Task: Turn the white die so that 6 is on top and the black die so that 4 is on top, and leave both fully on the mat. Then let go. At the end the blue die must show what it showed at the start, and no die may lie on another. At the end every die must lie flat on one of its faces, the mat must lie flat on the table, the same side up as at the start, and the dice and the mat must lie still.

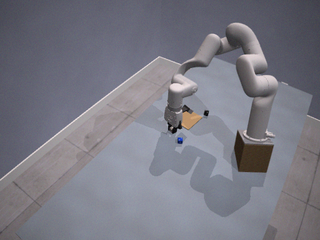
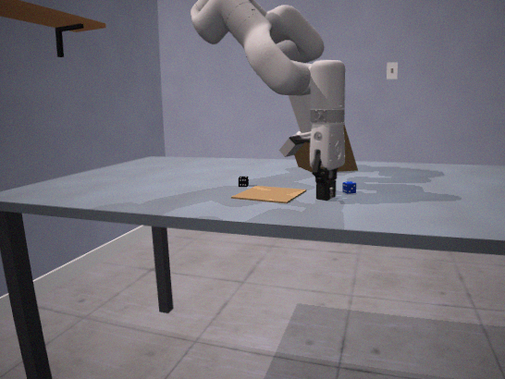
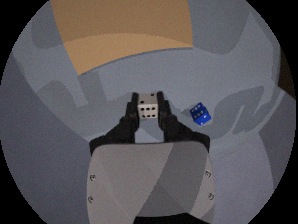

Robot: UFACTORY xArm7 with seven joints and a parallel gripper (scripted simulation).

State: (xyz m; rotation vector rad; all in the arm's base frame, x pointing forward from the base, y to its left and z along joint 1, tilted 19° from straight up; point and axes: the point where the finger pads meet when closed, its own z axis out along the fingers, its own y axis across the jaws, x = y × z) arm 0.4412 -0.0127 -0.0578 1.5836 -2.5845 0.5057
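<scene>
My hand is 1 cm above the white die. Also, from my hand: blue die 7 cm behind, 6 cm to the left, 1 cm below; black die 21 cm to the right, 14 cm behind, 1 cm below; mat 13 cm to the right, 4 cm behind, 2 cm below.
</scene>
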